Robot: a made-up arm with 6 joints.
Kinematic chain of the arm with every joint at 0, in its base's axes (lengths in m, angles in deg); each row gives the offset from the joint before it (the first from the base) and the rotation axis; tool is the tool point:
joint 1: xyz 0 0 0.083 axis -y
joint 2: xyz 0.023 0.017 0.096 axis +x
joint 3: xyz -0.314 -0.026 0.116 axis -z
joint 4: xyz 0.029 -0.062 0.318 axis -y
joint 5: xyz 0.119 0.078 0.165 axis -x
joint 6: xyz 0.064 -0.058 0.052 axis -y
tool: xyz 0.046 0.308 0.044
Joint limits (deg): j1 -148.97..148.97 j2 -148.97..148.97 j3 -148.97..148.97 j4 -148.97..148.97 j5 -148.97..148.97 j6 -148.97..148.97
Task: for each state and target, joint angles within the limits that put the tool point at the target. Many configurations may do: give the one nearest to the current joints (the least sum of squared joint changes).
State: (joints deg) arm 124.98 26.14 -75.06 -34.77 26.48 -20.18
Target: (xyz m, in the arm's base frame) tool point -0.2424 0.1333 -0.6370
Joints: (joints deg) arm 123.07 27.35 -73.74 -35.29 27.51 -20.48
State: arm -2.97 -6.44 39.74 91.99 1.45 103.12
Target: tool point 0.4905 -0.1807 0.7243
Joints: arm -49.39 35.83 52.92 61.69 -2.17 96.96
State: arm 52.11 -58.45 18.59 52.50 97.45 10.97
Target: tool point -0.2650 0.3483 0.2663
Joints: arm 52.38 -59.61 14.99 16.90 101.59 14.75
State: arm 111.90 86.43 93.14 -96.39 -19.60 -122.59
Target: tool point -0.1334 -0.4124 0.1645
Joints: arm 100.54 60.09 57.79 -63.48 -27.02 -125.70
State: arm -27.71 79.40 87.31 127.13 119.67 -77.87
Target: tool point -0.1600 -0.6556 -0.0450
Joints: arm 19.83 99.26 87.77 106.84 79.89 -57.65
